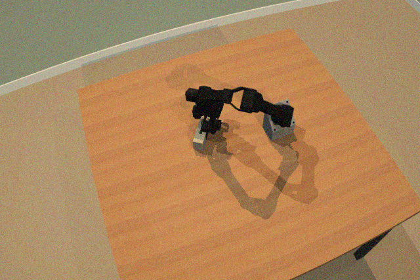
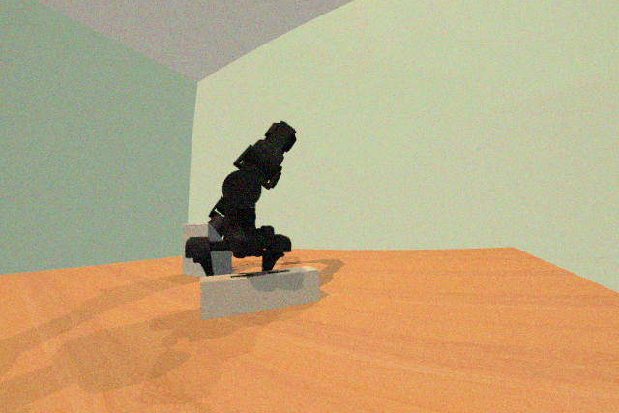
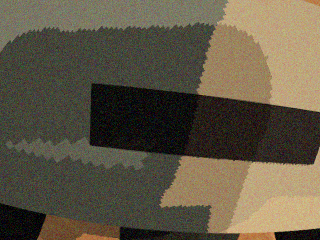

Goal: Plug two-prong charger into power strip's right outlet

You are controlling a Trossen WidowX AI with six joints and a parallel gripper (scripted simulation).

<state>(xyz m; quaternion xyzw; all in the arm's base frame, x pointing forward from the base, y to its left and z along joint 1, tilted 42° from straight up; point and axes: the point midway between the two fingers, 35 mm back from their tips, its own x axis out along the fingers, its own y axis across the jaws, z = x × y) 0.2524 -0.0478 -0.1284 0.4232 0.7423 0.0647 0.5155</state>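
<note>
Right now my gripper tip is 10 mm to the left of the black two-prong charger, 10 mm below it and 10 mm short of it.
</note>
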